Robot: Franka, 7 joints.
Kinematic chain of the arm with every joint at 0, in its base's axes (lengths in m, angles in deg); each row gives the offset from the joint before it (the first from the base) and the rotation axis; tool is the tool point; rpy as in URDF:
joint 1: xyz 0 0 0.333 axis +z
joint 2: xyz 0 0 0 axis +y
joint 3: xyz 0 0 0.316 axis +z
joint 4: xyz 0.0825 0 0 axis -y
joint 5: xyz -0.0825 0 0.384 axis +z
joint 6: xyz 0 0 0 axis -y
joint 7: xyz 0.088 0 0 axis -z
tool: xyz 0 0 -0.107 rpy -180 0 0
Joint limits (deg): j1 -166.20..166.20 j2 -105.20..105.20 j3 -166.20..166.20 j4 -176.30..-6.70 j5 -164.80..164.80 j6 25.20..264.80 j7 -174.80..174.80
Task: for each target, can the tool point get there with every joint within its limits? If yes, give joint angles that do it. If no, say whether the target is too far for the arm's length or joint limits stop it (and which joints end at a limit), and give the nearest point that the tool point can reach.
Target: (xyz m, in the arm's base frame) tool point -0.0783 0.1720 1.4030
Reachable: no: too far | nearest point -0.0618 0.1358 1.1778 | short by 0.229 m
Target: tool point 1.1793 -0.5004 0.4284
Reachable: no: too far | nearest point 0.7876 -0.3342 0.3967 | short by 0.427 m
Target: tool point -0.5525 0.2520 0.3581
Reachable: yes | joints 109.60 19.90 44.82 -123.05 -27.96 173.24 -48.27
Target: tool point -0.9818 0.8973 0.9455
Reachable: no: too far | nearest point -0.5752 0.5257 0.6918 | short by 0.606 m
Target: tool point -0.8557 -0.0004 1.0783
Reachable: no: too far | nearest point -0.6469 -0.0003 0.8965 | short by 0.277 m
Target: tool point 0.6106 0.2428 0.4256
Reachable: yes | joints -119.35 -34.77 133.35 -80.95 -9.05 90.02 -97.28
